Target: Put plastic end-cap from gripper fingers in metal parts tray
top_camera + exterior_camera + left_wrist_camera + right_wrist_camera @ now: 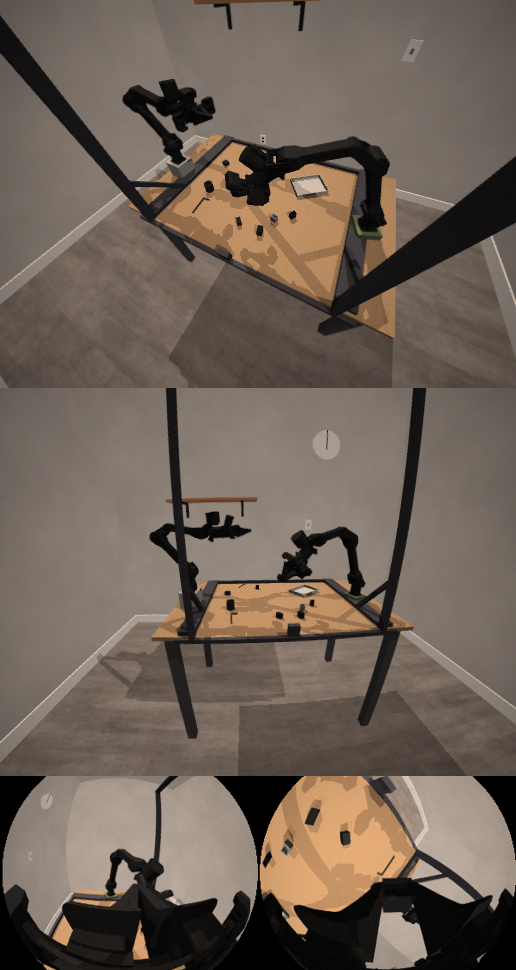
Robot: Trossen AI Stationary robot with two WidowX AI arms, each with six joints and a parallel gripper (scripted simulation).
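The plastic end-cap is 3 cm to the left of my right hand, 2 cm below it and 1 cm ahead of it. From my right hand the other things lie so: metal parts tray (34 cm ahead, 22 cm below, 21 cm to the right); then cylinder (28 cm to the left, 20 cm below, 12 cm ahead).
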